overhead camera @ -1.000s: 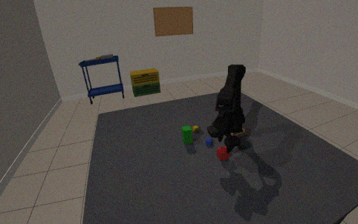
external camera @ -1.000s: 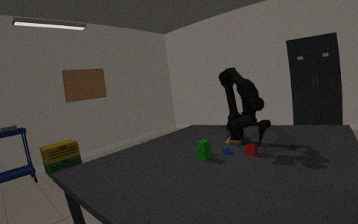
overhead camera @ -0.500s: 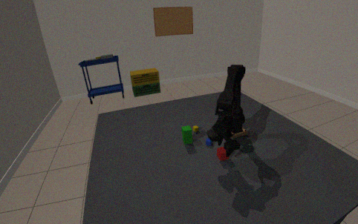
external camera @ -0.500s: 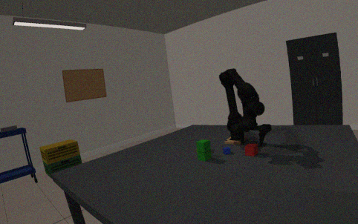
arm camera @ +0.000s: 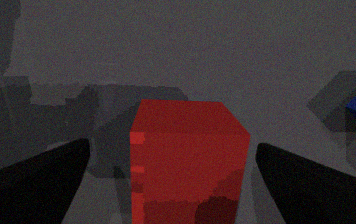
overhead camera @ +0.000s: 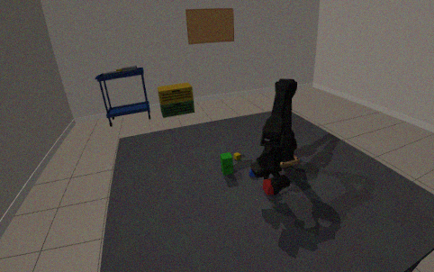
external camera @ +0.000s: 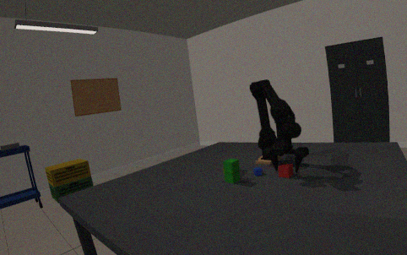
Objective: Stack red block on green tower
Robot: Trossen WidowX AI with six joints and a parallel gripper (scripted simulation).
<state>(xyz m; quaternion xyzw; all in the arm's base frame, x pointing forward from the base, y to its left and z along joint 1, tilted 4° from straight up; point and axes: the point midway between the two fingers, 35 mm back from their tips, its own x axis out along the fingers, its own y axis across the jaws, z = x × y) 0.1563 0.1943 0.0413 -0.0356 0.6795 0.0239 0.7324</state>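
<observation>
The red block is right at my gripper tip. The rest, counted from my gripper tip: small yellow object: 80 mm ahead, 280 mm to the right, 10 mm below; small blue block: 40 mm ahead, 120 mm to the right, 10 mm below.
</observation>
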